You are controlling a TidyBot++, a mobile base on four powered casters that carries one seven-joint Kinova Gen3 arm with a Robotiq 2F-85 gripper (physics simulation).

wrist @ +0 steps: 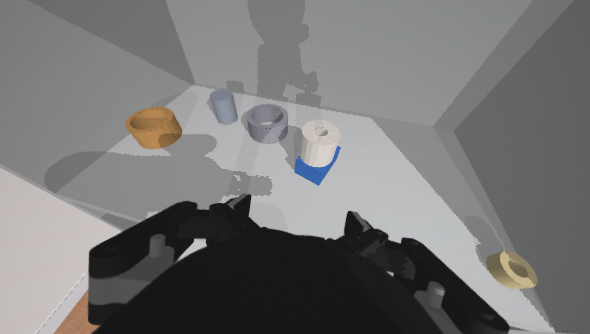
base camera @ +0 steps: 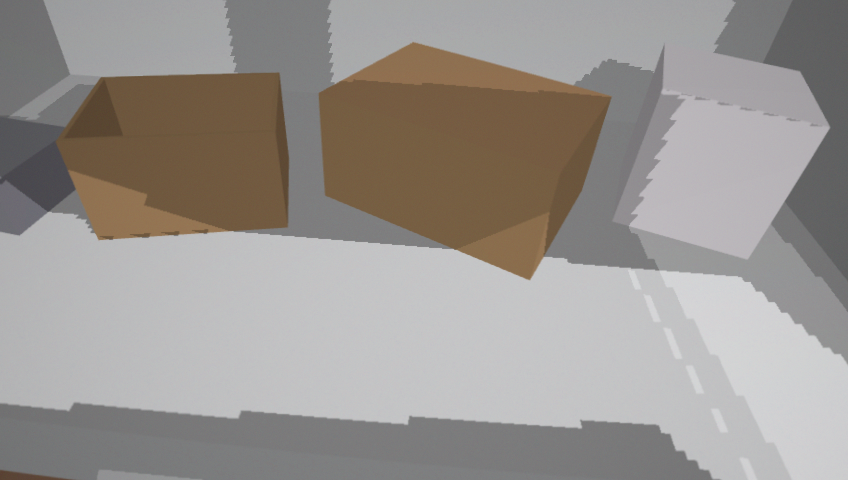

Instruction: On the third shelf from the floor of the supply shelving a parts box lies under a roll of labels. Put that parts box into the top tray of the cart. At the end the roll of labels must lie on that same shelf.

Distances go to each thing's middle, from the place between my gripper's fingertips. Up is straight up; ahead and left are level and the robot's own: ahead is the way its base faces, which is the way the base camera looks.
Now: the yellowish roll (wrist: 512, 271) 35 cm to the right of my hand, 15 cm below it and 4 cm ahead of it. Also, from my hand: brown carton (base camera: 161, 155) (103 cm below, 23 cm ahead, 17 cm to the left).
